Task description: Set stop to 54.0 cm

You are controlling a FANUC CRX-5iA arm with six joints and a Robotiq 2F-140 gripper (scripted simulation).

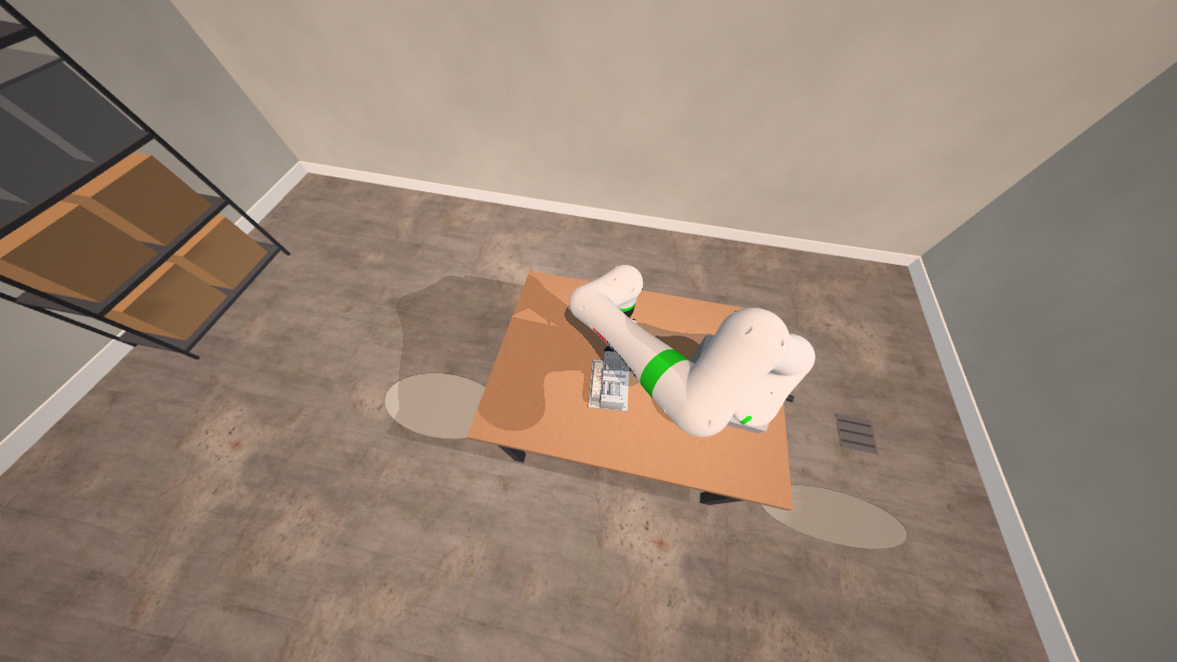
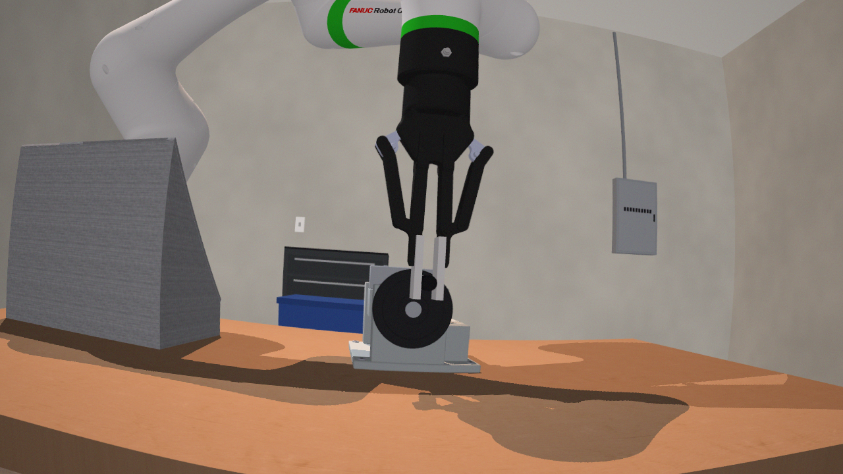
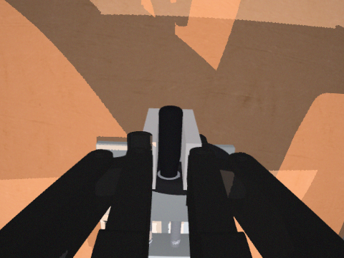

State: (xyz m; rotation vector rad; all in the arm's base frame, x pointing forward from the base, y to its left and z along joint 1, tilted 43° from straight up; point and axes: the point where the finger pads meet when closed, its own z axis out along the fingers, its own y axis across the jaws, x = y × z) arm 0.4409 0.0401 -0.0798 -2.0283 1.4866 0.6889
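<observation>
My gripper is now 10 mm past the black handwheel, 20 mm to the right of it and 20 mm above it. From my hand the other things lie so: sliding stop block: 40 mm behind, 140 mm to the left, 30 mm below; then black crank knob: 20 mm below.
</observation>
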